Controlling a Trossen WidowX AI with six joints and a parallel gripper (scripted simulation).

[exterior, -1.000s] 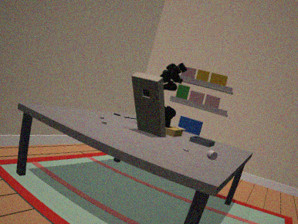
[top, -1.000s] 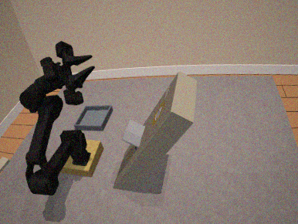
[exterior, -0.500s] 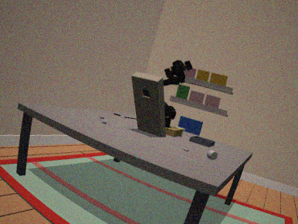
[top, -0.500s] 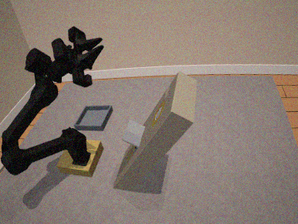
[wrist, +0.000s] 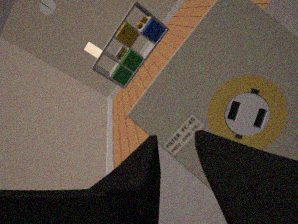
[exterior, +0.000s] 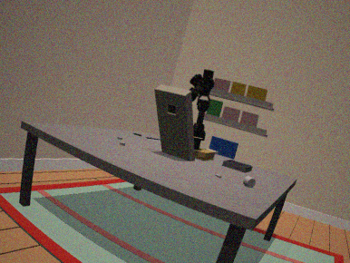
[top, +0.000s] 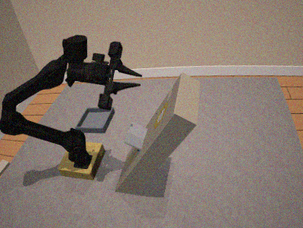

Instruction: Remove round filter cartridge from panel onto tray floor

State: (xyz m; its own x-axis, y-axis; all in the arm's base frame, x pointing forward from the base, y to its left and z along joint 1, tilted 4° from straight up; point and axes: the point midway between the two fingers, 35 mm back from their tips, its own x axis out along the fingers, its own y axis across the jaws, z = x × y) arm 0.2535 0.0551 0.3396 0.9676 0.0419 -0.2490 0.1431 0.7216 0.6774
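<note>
The round filter cartridge is 60 mm ahead of my gripper tip, 40 mm to the right of it and 100 mm below it. The rest, counted from my gripper tip: shallow tray 360 mm behind, 240 mm to the left, 360 mm below; grey bracket 40 mm behind, 40 mm to the right, 190 mm below.
</note>
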